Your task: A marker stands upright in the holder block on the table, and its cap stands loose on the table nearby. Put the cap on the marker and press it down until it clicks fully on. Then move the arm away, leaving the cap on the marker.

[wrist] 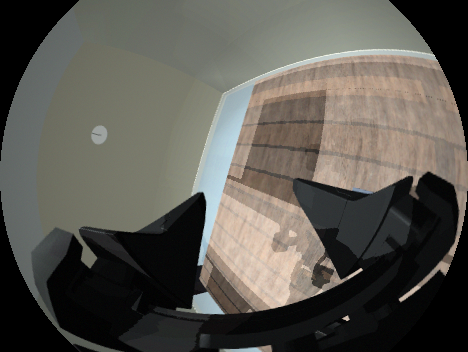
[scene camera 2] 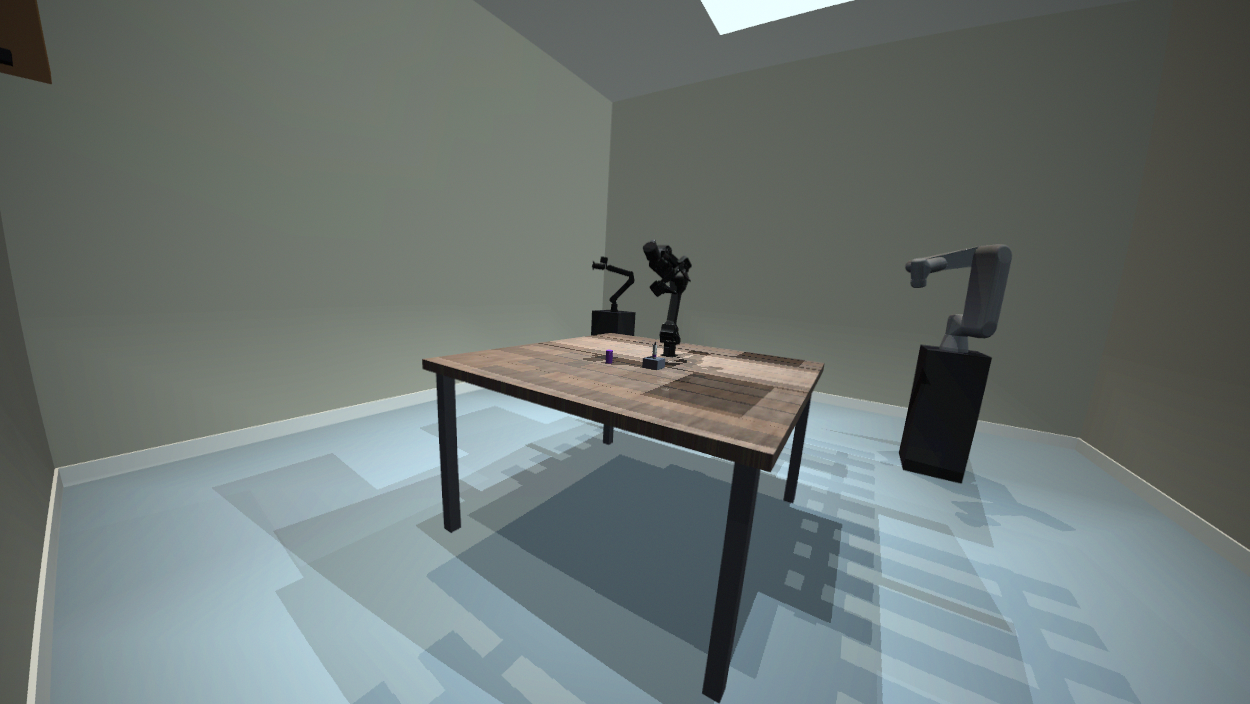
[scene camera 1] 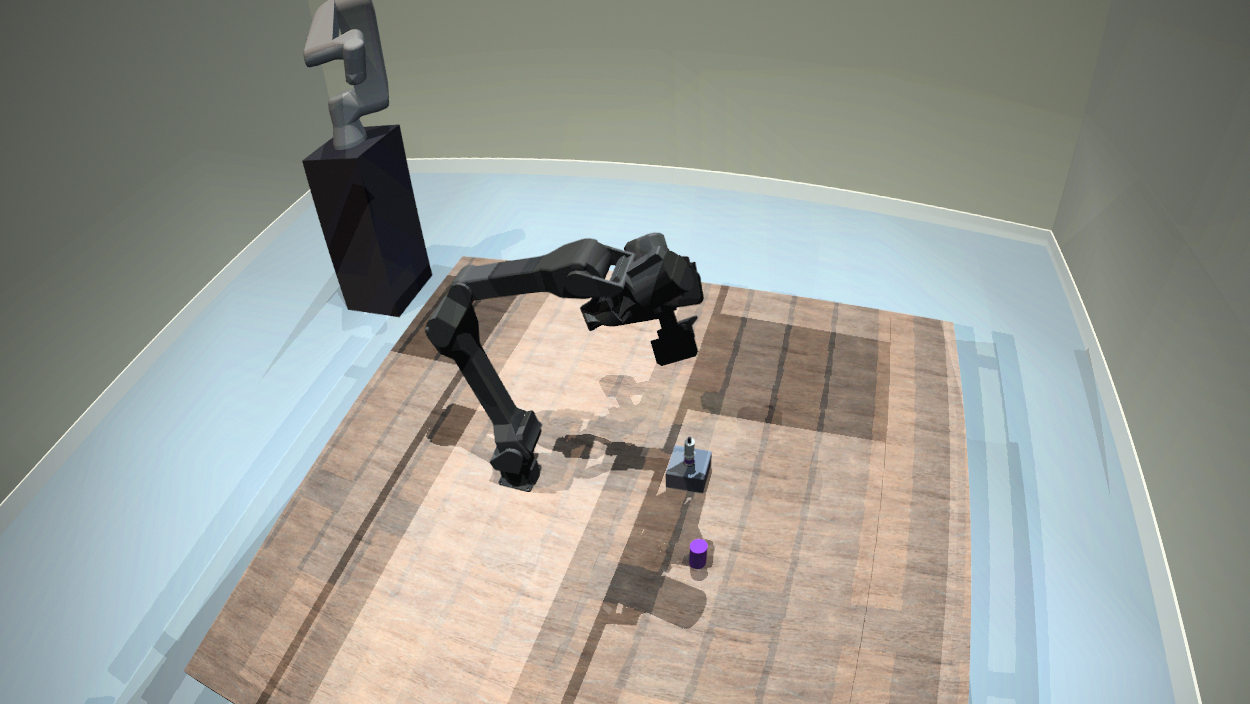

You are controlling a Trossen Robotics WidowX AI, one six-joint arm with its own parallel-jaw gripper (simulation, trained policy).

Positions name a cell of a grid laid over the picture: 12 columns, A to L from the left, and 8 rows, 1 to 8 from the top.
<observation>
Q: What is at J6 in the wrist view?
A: My gripper.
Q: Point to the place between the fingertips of my gripper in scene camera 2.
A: G4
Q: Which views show my gripper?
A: The wrist view, scene camera 2 and scene camera 1: all of them.
</observation>
